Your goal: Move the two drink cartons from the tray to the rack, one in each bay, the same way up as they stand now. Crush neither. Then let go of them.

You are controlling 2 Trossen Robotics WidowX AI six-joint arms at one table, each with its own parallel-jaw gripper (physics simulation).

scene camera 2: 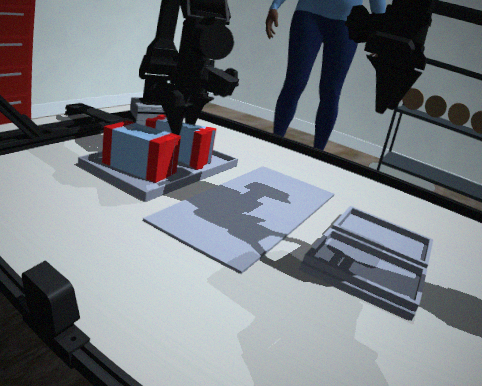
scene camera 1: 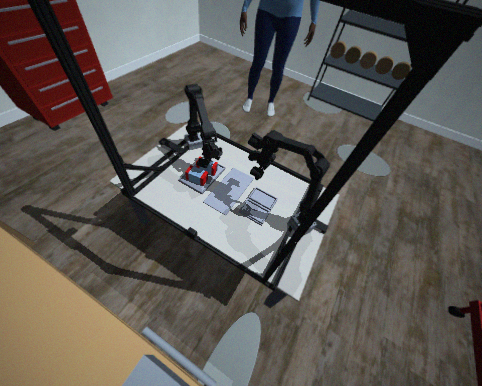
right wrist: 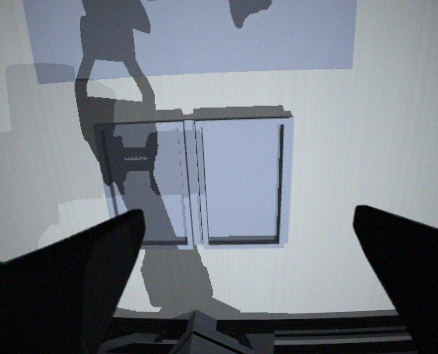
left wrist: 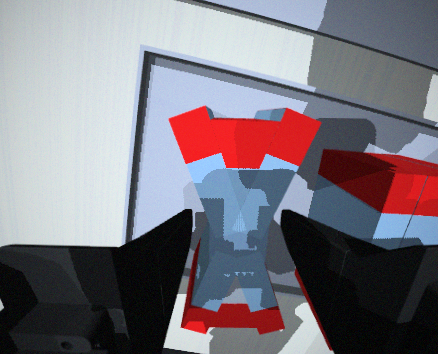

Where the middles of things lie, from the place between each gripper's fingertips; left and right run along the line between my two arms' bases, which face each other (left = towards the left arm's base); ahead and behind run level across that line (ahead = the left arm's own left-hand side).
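Flat grey mat [scene camera 2: 236,223]: 21 cm to the right of my left hand and 5 cm below it. The grey tray [scene camera 2: 146,190] is 5 cm below my left hand, 5 cm behind it and 1 cm to the right of it.
Grey tray, from my right hand: 33 cm to the left, 12 cm behind, 19 cm below. My right gripper is 20 cm above the flat grey mat, 13 cm to the right of it and 8 cm past it.
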